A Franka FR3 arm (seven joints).
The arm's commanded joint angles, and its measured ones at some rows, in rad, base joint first. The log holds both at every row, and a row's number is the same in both.
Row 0, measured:
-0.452, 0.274, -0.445, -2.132, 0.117, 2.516, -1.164
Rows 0 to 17, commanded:
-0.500, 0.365, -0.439, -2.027, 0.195, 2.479, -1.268
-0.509, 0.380, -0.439, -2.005, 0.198, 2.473, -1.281
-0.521, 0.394, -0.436, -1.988, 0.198, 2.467, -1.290
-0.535, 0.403, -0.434, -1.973, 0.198, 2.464, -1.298
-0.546, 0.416, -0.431, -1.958, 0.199, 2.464, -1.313
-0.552, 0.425, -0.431, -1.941, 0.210, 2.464, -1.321
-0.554, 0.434, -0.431, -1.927, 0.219, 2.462, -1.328
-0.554, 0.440, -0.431, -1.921, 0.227, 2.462, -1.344
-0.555, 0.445, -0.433, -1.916, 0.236, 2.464, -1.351
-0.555, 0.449, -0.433, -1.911, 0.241, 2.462, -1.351
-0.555, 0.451, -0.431, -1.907, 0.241, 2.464, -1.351
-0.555, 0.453, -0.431, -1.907, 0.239, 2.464, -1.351
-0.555, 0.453, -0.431, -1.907, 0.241, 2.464, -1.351
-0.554, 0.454, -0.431, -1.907, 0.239, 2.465, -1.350
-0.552, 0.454, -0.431, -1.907, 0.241, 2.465, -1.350
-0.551, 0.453, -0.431, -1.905, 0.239, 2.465, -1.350
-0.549, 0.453, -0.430, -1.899, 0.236, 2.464, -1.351
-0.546, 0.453, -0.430, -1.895, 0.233, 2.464, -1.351
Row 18, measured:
-0.540, 0.430, -0.441, -1.935, 0.211, 2.486, -1.324
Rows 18 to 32, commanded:
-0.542, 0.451, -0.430, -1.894, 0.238, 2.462, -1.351
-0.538, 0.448, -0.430, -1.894, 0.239, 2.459, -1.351
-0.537, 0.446, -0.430, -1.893, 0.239, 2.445, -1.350
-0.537, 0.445, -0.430, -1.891, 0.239, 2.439, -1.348
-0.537, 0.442, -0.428, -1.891, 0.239, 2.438, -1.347
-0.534, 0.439, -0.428, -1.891, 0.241, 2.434, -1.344
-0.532, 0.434, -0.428, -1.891, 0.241, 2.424, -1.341
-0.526, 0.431, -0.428, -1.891, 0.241, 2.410, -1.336
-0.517, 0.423, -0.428, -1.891, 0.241, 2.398, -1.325
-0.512, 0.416, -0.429, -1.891, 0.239, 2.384, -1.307
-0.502, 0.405, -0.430, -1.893, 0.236, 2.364, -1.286
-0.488, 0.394, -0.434, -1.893, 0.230, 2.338, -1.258
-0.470, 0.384, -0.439, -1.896, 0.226, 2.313, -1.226
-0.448, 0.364, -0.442, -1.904, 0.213, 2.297, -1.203
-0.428, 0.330, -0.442, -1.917, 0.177, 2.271, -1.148
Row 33, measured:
-0.478, 0.403, -0.432, -1.892, 0.216, 2.340, -1.244
